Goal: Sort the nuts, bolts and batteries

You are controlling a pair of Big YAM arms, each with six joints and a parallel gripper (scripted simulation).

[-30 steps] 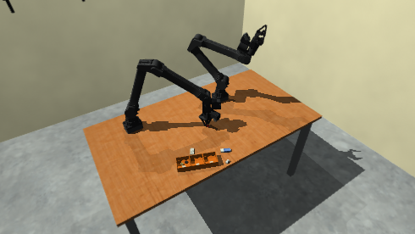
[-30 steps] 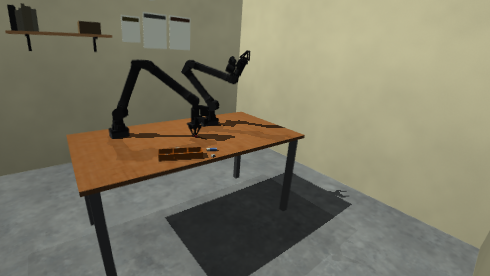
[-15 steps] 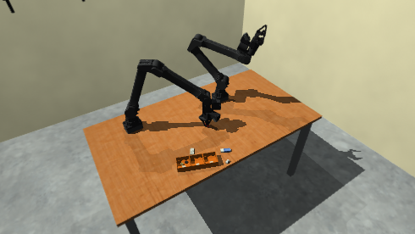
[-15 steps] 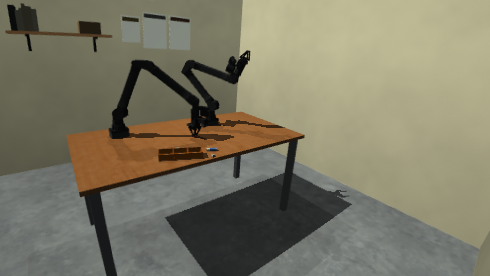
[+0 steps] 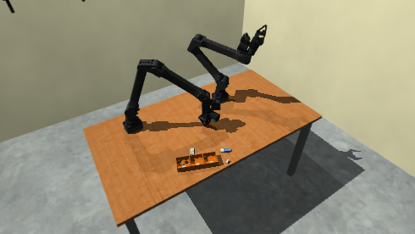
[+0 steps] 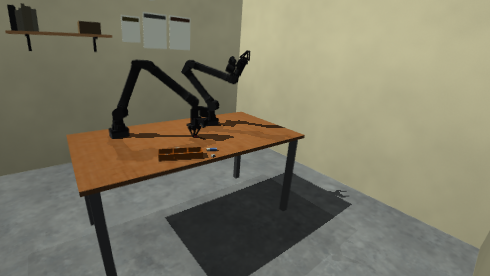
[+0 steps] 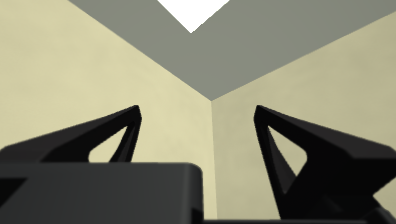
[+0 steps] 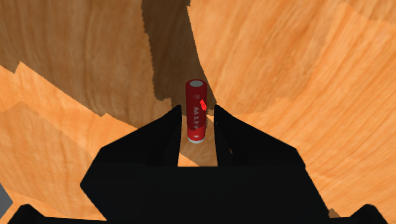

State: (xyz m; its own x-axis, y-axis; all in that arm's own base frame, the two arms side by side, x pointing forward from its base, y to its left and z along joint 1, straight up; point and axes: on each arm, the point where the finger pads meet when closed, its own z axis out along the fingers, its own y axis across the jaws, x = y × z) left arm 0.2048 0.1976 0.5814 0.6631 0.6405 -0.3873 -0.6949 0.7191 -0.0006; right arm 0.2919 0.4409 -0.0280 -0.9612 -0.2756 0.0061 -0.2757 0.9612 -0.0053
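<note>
Right now the red battery is right at my right hand. From my right hand the other things lie so: blue battery (27 cm ahead, 1 cm to the right); orange bin unit (28 cm ahead, 21 cm to the right, 1 cm above); white domino (20 cm to the right, 18 cm ahead).
</note>
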